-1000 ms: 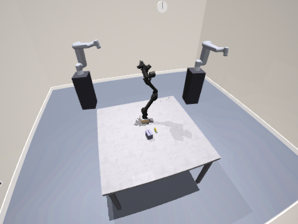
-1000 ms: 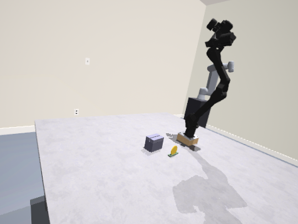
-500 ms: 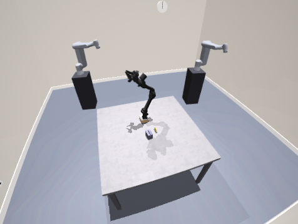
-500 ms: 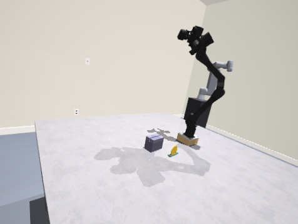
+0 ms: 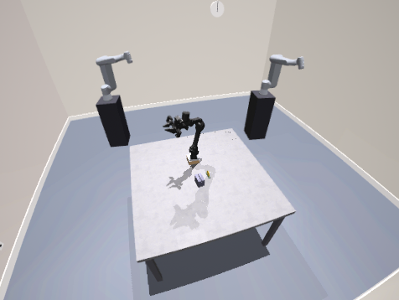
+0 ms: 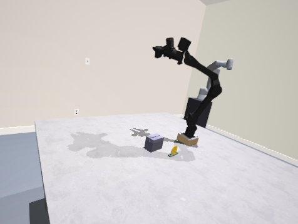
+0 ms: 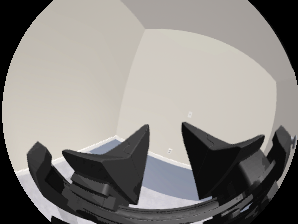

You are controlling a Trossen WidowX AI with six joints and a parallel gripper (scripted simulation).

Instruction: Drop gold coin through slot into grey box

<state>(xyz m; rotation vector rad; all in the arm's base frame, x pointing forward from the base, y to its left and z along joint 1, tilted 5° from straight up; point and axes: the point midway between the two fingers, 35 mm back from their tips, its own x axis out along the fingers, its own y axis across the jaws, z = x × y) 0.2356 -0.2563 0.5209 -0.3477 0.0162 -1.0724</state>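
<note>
Right now my gripper tip is 57 cm above the coin, 36 cm to the right of it and 3 cm past it.
</note>
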